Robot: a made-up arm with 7 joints.
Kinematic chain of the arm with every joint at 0, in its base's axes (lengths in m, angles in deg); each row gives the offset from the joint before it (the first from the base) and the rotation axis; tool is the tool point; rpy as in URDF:
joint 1: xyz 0 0 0 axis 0.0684 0.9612 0.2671
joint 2: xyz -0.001 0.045 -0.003 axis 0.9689 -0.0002 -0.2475
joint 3: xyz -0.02 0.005 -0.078 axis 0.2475 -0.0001 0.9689
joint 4: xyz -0.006 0 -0.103 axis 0.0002 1 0
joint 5: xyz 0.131 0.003 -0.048 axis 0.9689 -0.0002 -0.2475
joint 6: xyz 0.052 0 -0.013 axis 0.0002 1 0
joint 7: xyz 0.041 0 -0.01 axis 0.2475 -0.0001 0.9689
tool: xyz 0 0 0 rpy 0 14.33 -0.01
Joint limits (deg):
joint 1: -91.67..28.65
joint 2: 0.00..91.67
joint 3: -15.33..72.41
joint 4: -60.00..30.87
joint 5: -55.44..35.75
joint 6: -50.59..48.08
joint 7: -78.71..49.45
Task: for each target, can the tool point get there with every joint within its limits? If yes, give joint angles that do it. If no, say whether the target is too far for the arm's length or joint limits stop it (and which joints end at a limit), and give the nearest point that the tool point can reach.
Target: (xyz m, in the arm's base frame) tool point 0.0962 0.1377 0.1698
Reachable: yes | joints -69.86 40.08 42.16 -47.39 -17.27 39.85 -15.18
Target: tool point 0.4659 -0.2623 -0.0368
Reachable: no: too far | nearest point 0.3540 -0.1326 -0.0098 | short by 0.173 m
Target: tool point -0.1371 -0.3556 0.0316
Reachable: no: joint limits stop it (at a limit: joint 1, joint 2, joint 3, joint 5, joint 6) | nearest point 0.0393 -0.0588 0.1347 | short by 0.360 m
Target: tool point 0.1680 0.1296 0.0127
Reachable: yes | joints 3.28 52.51 31.42 -41.27 7.41 -30.67 -25.62
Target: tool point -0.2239 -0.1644 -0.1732
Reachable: no: joint limits stop it (at a limit: joint 1, joint 2, joint 3, joint 4, joint 5, joint 6) | nearest point -0.0815 -0.0091 -0.3635 | short by 0.284 m
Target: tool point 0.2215 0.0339 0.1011
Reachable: yes | joints -58.07 62.56 -5.39 -36.95 -42.58 40.20 -13.81
